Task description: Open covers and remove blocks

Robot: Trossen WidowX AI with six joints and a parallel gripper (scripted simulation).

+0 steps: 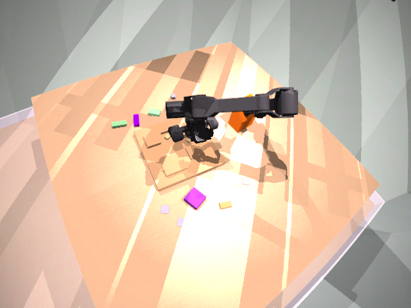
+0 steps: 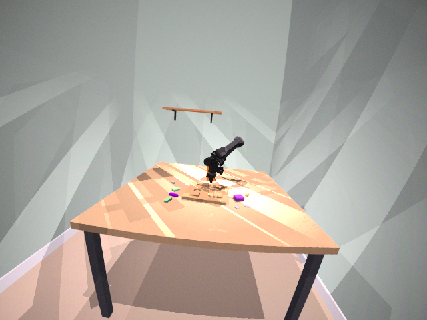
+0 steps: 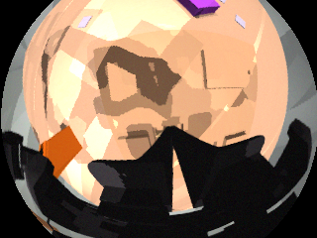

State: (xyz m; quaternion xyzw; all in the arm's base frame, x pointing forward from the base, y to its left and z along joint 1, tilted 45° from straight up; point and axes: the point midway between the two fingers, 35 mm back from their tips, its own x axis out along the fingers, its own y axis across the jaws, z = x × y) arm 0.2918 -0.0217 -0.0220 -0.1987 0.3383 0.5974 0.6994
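Now: gripper tip 3 cm short of the tan puzzle board, 3 cm to the left of it and 5 cm above it. Round my gripper tip: orange block (6 cm ahead, 28 cm to the left, 6 cm below); then purple block (11 cm ahead, 27 cm to the right, 6 cm below); then mint-green block (18 cm ahead, 29 cm to the right, 6 cm below).
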